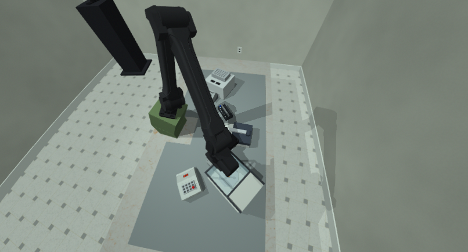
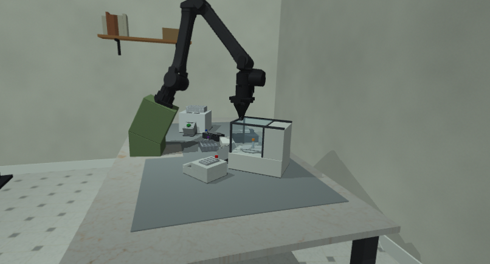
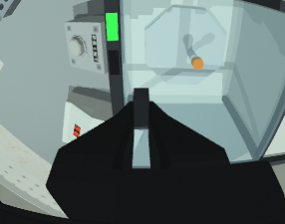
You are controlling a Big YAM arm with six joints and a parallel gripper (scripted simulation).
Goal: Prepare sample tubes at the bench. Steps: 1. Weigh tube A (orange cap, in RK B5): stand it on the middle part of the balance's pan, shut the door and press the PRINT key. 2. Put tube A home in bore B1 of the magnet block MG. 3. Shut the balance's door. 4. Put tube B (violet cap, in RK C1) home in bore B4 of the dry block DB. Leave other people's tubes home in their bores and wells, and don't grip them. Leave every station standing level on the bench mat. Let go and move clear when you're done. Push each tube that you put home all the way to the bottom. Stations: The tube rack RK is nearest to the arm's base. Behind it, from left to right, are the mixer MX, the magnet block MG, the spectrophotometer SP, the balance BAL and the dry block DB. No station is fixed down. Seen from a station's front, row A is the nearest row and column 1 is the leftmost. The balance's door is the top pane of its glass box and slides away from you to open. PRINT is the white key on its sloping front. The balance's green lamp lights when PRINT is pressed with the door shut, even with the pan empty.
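My hand is 14 cm above the balance pan, 4 cm to the left of it and 4 cm short of it. The rest, counted from my hand: balance door (2 cm to the right, 2 cm ahead, 1 cm below); red-capped tube (16 cm below, 15 cm behind, 10 cm to the right); dry block DB (19 cm below, 19 cm behind, 7 cm to the right).
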